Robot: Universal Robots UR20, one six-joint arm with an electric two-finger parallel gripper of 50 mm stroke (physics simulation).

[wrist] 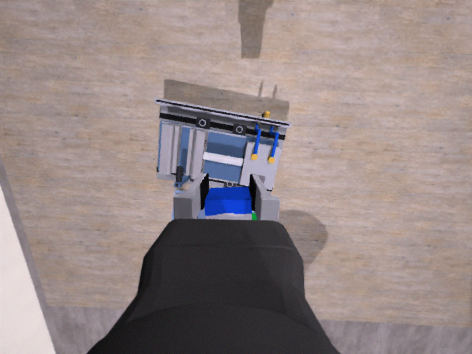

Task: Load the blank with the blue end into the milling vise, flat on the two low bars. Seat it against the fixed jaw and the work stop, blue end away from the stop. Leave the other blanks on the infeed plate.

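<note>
My gripper (pixel 229 184) is shut on the blank with the blue end (pixel 228 201), whose blue end faces up the view, with a strip of its grey body below. The milling vise (pixel 225 143) lies beyond the fingertips, slightly turned in the view. It has long grey jaw pieces (pixel 198 155) at left, a white strip (pixel 223 159) across its blue bed, and a grey block (pixel 260 171) at right. The held blank appears apart from the vise; its height is hard to tell. A green patch (pixel 254 216) of another blank shows beside the right finger. The infeed plate is mostly hidden behind the gripper.
Two blue nozzles with yellow tips (pixel 255 156) (pixel 271 160) reach over the vise's right part. A thin raised rail (pixel 223 112) runs along its far side. A black handle (pixel 179 173) is at its near left. A pale surface (pixel 15 280) lies at the lower left.
</note>
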